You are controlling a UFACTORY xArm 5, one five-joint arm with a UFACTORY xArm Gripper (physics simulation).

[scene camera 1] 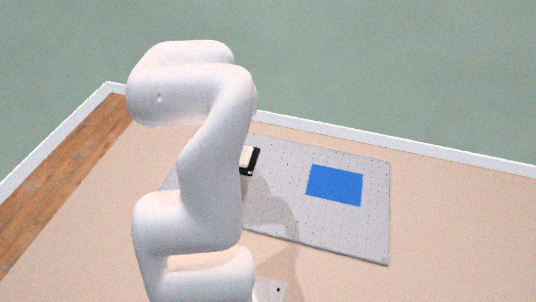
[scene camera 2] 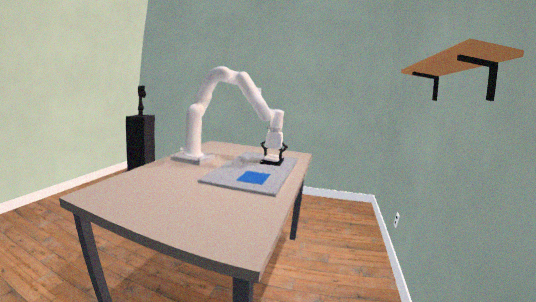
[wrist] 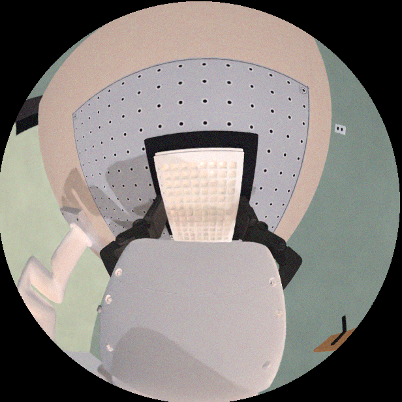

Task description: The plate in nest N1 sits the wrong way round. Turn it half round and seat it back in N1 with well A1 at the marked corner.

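The white well plate (scene camera 1: 246, 157) (scene camera 2: 271, 158) (wrist: 200, 192) is level at the black nest (scene camera 1: 256, 159) (scene camera 2: 272, 162) (wrist: 200, 140), with the nest's rim showing beyond its far end and along both sides in the wrist view. My gripper (scene camera 2: 274, 155) (wrist: 200, 205) is shut on the plate, one black finger on each long side. In scene camera 1 the arm hides the gripper and part of the plate and nest. I cannot tell whether the plate is fully down in the nest. Well A1 and the nest's marked corner are too unclear to tell.
The nest is on a grey perforated board (scene camera 1: 345, 225) (scene camera 2: 220, 181) (wrist: 170, 90). A flat blue rectangle (scene camera 1: 334, 185) (scene camera 2: 253, 177) is on the same board. The arm's base (scene camera 2: 192, 159) stands on the table beside the board. A wall shelf (scene camera 2: 470, 52) is at the right.
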